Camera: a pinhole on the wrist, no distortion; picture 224 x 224 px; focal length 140.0 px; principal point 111.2 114.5 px. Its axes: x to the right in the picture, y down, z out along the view. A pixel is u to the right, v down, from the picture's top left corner.
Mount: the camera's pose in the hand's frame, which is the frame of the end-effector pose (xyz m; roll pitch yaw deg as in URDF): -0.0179 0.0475 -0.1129 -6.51 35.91 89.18
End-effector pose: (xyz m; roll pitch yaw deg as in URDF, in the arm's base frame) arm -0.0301 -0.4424 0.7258 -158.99 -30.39 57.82
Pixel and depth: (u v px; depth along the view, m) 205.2 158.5 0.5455
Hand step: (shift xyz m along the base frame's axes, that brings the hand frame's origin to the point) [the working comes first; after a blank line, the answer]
In the camera's frame: 0.3663 0.1714 0.5455

0.4639 -0.3446 -0.4013
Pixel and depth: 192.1 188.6 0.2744
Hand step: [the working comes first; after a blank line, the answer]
In the camera's frame: 0.1586 0.1452 0.2744

0.2044 -0.2502 -0.1987
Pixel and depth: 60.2 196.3 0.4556
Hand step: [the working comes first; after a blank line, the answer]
In the camera's frame: -0.1660 0.2662 0.4556

-0.0230 -0.1066 -0.4823
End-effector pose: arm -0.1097 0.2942 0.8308 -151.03 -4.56 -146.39
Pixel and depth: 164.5 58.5 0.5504
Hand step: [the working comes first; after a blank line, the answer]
In the camera's frame: 0.2095 -0.2202 0.5504

-0.3573 0.2084 -0.4524
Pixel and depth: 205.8 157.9 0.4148
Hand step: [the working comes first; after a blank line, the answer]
In the camera's frame: 0.2803 0.1286 0.4148

-0.0995 0.4437 -0.3001
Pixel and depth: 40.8 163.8 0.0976
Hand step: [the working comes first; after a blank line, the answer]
In the camera's frame: -0.0491 0.0344 0.0976

0.0179 0.0831 -0.0278
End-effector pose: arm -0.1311 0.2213 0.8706 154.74 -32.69 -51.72
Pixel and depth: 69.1 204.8 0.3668
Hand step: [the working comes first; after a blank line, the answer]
In the camera's frame: -0.1103 0.2366 0.3668

-0.2966 -0.0131 -0.2722
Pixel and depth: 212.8 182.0 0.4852
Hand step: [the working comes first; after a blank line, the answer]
In the camera's frame: 0.3521 0.2339 0.4852

-0.6716 -0.0647 0.0186
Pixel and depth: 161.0 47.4 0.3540
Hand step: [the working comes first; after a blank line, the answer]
In the camera's frame: 0.1259 -0.1697 0.3540

-0.2551 -0.2882 0.1068
